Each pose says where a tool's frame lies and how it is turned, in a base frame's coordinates. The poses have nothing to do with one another.
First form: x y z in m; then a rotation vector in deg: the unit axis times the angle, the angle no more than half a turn.
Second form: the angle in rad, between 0 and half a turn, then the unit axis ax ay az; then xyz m. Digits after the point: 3 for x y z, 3 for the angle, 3 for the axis.
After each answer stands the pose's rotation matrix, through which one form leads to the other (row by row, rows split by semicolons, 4 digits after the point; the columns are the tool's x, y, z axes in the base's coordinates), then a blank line. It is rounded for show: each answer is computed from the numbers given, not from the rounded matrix.
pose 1, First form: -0.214, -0.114, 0.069, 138.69, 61.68, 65.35
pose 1, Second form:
2.884, 0.839, 0.373, 0.395, -0.214, -0.114, 0.069
0.4184 0.5155 0.7478; 0.7168 -0.6931 0.0768; 0.5578 0.5039 -0.6595

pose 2, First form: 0.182, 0.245, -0.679, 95.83, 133.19, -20.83
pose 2, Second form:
2.887, 0.579, 0.805, -0.126, 0.182, 0.245, -0.679
-0.3072 0.9498 0.0594; 0.8863 0.3083 -0.3456; -0.3466 -0.0535 -0.9365

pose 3, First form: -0.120, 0.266, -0.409, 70.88, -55.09, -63.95
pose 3, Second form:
1.924, 0.643, -0.500, -0.580, -0.120, 0.266, -0.409
0.2109 0.1119 -0.9711; -0.9770 -0.0095 -0.2132; -0.0331 0.9937 0.1074

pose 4, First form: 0.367, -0.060, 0.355, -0.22, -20.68, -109.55
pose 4, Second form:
1.946, -0.002, -0.185, -0.983, 0.367, -0.060, 0.355
-0.3663 0.9149 -0.1700; -0.9139 -0.3192 0.2509; 0.1753 0.2472 0.9530

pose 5, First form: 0.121, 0.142, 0.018, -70.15, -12.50, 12.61
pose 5, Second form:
1.263, -0.969, -0.173, 0.174, 0.121, 0.142, 0.018
0.9580 -0.0493 -0.2824; 0.2828 0.3238 0.9029; 0.0469 -0.9448 0.3242

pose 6, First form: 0.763, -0.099, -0.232, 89.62, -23.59, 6.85
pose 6, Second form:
1.622, 0.964, -0.254, 0.074, 0.763, -0.099, -0.232
0.9266 -0.3309 -0.1788; -0.1837 0.0167 -0.9828; 0.3282 0.9435 -0.0453

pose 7, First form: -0.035, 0.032, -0.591, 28.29, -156.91, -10.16
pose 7, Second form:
2.788, 0.177, -0.982, -0.064, -0.035, 0.032, -0.591
-0.8775 -0.3151 -0.3615; -0.3591 0.9314 0.0598; 0.3179 0.1823 -0.9304

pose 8, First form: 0.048, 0.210, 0.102, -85.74, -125.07, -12.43
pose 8, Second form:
2.655, -0.564, -0.822, -0.082, 0.048, 0.210, 0.102
-0.2858 0.9110 -0.2973; 0.8347 0.3891 0.3898; 0.4708 -0.1368 -0.8716

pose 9, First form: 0.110, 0.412, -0.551, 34.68, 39.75, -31.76
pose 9, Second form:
1.075, 0.563, 0.646, -0.516, 0.110, 0.412, -0.551
0.6422 0.6441 0.4155; -0.2631 0.6944 -0.6698; -0.7199 0.3208 0.6154

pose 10, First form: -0.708, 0.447, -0.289, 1.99, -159.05, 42.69
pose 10, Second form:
2.874, 0.012, -0.966, 0.259, -0.708, 0.447, -0.289
-0.9642 -0.0914 -0.2488; 0.0455 0.8677 -0.4950; 0.2611 -0.4886 -0.8325

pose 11, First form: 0.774, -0.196, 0.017, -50.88, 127.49, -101.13
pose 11, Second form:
2.976, -0.298, 0.748, -0.593, 0.774, -0.196, 0.017
-0.8094 -0.3453 0.4750; -0.5411 0.1243 -0.8317; 0.2281 -0.9302 -0.2875

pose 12, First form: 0.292, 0.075, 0.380, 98.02, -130.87, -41.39
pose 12, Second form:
2.944, 0.581, -0.776, -0.245, 0.292, 0.075, 0.380
-0.3116 -0.8448 -0.4349; -0.9413 0.2118 0.2629; -0.1299 0.4913 -0.8612

